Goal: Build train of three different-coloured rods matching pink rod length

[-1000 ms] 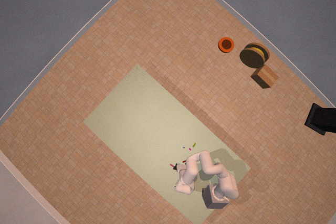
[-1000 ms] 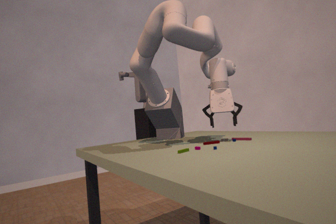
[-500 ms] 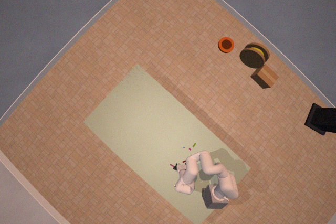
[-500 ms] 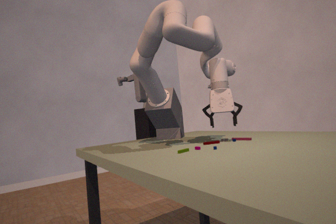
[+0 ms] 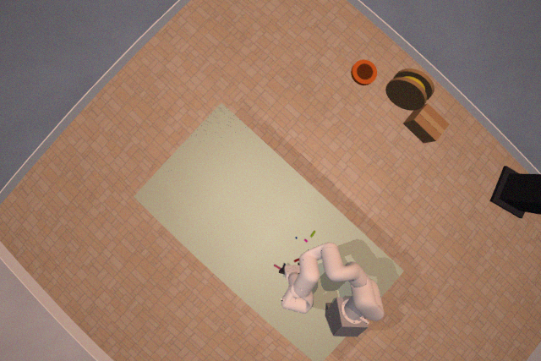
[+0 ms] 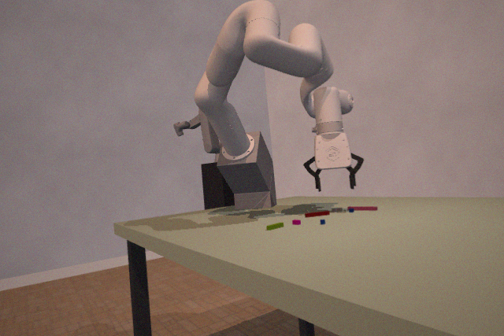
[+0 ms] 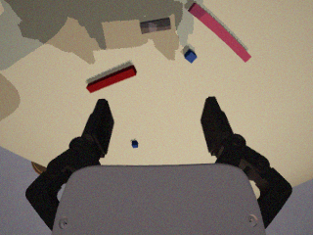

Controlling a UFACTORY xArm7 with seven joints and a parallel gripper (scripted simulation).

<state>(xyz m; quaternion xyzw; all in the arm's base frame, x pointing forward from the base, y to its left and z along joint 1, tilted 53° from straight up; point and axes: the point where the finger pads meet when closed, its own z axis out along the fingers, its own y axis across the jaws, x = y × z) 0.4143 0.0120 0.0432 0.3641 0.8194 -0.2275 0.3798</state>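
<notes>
Now: the pink rod 4 cm ahead of my hand, 8 cm to the left of it and 7 cm below it. From my hand the other things lie so: grey rod 3 cm behind, 5 cm to the left, 7 cm below; then red rod 5 cm behind, 3 cm to the right, 7 cm below; then magenta rod 3 cm behind, 17 cm to the right, 7 cm below.
</notes>
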